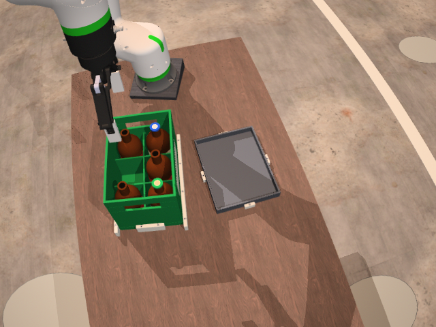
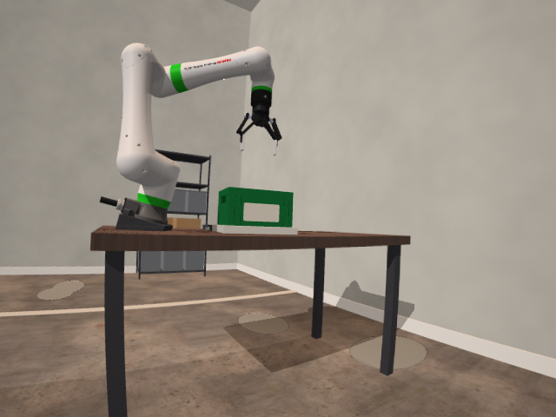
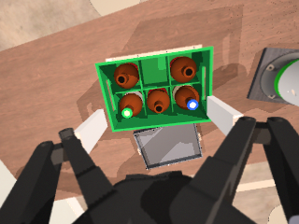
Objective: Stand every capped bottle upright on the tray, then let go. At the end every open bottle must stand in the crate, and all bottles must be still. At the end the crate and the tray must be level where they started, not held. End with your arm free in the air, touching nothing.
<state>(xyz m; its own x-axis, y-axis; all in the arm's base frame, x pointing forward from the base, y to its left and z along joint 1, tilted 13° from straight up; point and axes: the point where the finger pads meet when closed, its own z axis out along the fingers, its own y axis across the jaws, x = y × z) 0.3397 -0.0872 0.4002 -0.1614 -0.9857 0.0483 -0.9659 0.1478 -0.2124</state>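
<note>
Now: the green crate 2 cm to the left of my hand and 27 cm below it. From my hand the other things lie so: grey tray (2 cm ahead, 28 cm to the left, 34 cm below); capped brown bottle (9 cm ahead, 5 cm to the left, 27 cm below).
</note>
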